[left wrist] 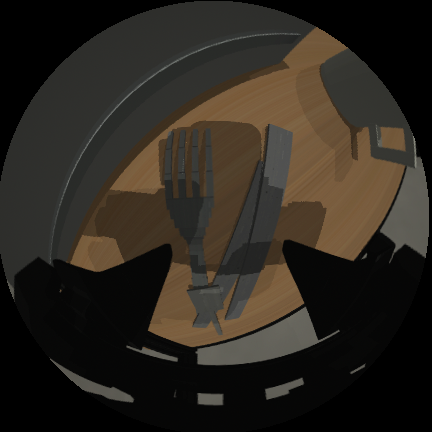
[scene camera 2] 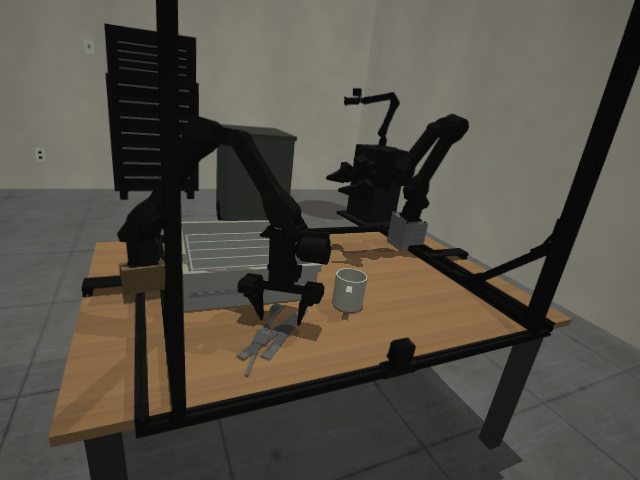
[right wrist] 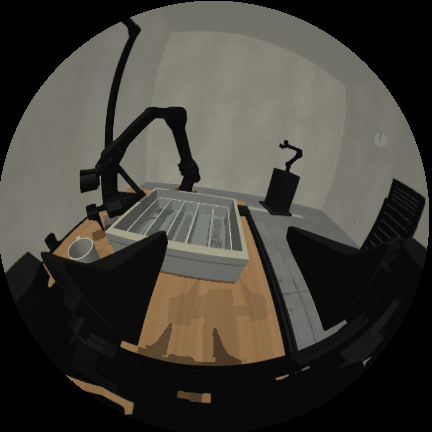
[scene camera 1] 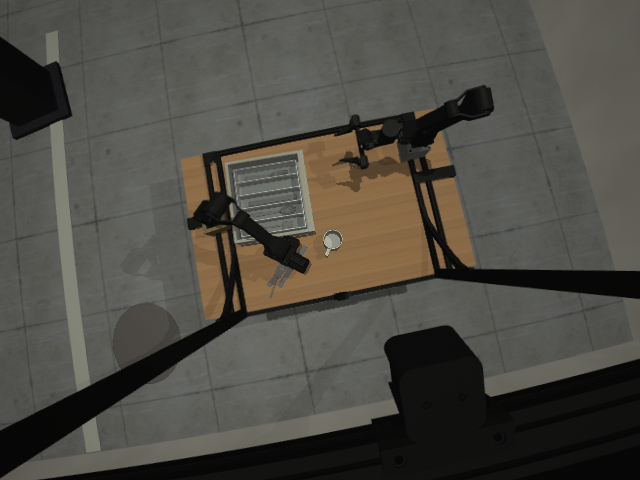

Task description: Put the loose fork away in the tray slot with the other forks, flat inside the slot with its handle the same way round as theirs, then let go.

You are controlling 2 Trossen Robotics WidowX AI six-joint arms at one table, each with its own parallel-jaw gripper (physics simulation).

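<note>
The loose fork (scene camera 2: 276,311) (left wrist: 189,212) lies on the table beside the tray (scene camera 1: 308,206) (scene camera 2: 222,289) (right wrist: 205,265). Its tines point away from the left wrist camera's fingers, and its handle crosses a thin dark utensil (left wrist: 240,225). A wide flat utensil (scene camera 2: 281,338) (left wrist: 277,165) lies alongside. My left gripper (scene camera 2: 280,320) (left wrist: 228,248) is open and empty, low above the utensils, its fingers either side of the fork's neck and the flat utensil. Tined shapes like forks (scene camera 1: 281,172) (right wrist: 217,241) lie in an end slot, tines toward the picture's right in scene camera 1. My right gripper (scene camera 1: 334,148) (right wrist: 228,235) is open and empty.
A mug (scene camera 1: 332,240) (scene camera 2: 349,291) (left wrist: 360,90) (right wrist: 82,250) stands right of the utensils in scene camera 2, near the tray's corner. Thin dividers split the tray into several slots, some holding other utensils. A black frame bar (scene camera 2: 289,393) runs along the table's front edge.
</note>
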